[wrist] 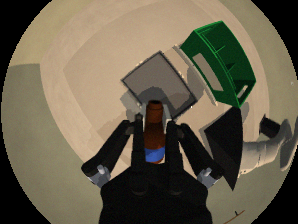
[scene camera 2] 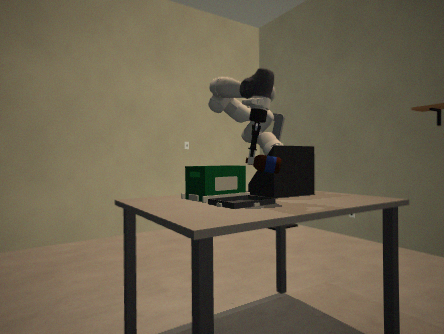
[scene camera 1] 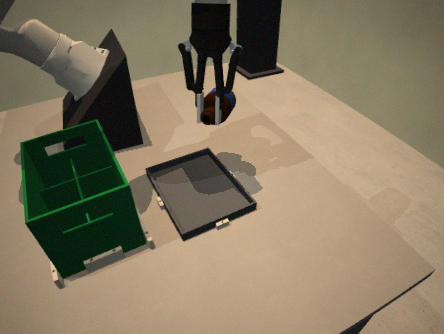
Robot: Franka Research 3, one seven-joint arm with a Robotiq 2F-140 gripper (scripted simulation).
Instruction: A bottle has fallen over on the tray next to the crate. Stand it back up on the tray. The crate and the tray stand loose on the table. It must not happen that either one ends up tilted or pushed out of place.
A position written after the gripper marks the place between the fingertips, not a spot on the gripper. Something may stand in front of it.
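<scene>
Gripper (scene camera 1: 209, 122) (wrist: 154, 109). Tray (scene camera 1: 197, 190) (wrist: 156, 78). Bottle (wrist: 154, 138). Green crate (scene camera 1: 42, 175) (wrist: 214, 65) (scene camera 2: 199, 180).
</scene>
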